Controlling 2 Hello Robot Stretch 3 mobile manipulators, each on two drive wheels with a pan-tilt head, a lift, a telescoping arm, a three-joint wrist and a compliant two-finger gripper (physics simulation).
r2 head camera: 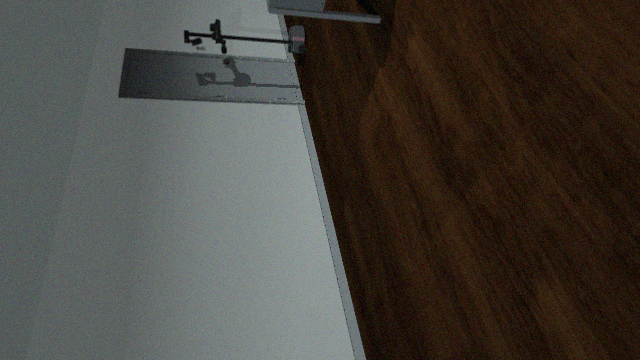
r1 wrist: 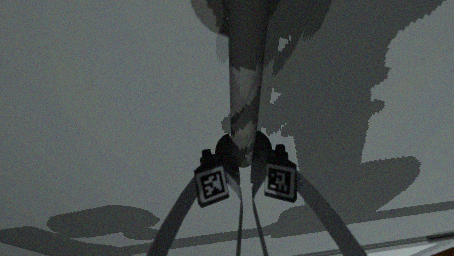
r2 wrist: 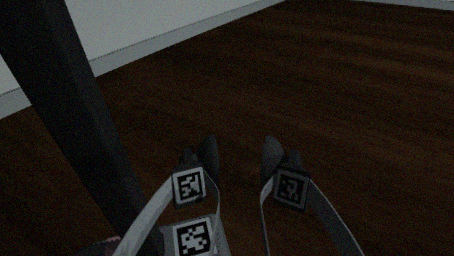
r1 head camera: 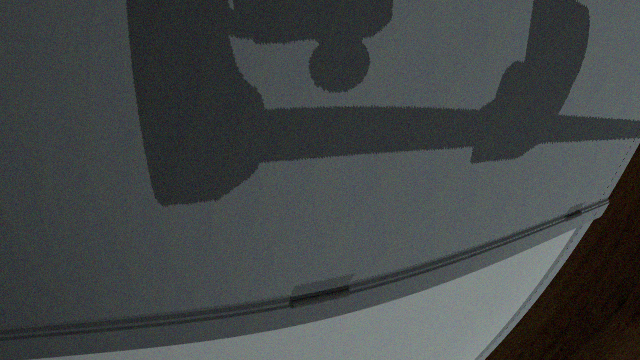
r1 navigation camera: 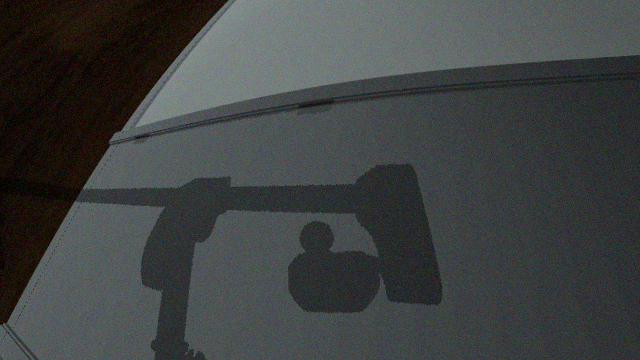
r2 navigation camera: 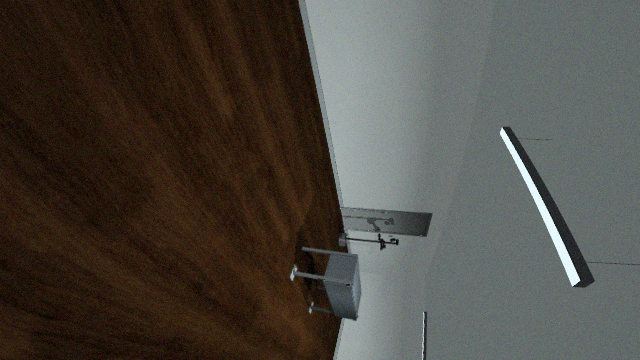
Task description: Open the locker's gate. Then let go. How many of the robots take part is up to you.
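Note:
The locker's grey gate (r1 head camera: 400,200) (r1 navigation camera: 250,145) (r1 wrist: 125,100) fills much of r1's views, crossed by r1's shadow. The locker (r2 head camera: 155,75) (r2 navigation camera: 415,224) also shows as a grey panel along the wall in r2's head and navigation views; the gate looks flat, with no gap that I can make out. A round bar handle (r1 wrist: 246,90) runs down the middle of the r1 wrist view. The r1 gripper (r1 wrist: 244,152) is shut on the handle's lower end. The r2 gripper (r2 wrist: 241,155) is open and empty, above the brown floor, far from the locker.
Robot r1 (r2 head camera: 255,39) (r2 navigation camera: 362,240) stands close to the locker. A grey table (r2 navigation camera: 342,285) (r2 head camera: 297,5) stands beside r1. r2's dark mast (r2 wrist: 65,90) is left of its gripper. A long lamp (r2 navigation camera: 542,205) hangs from the ceiling.

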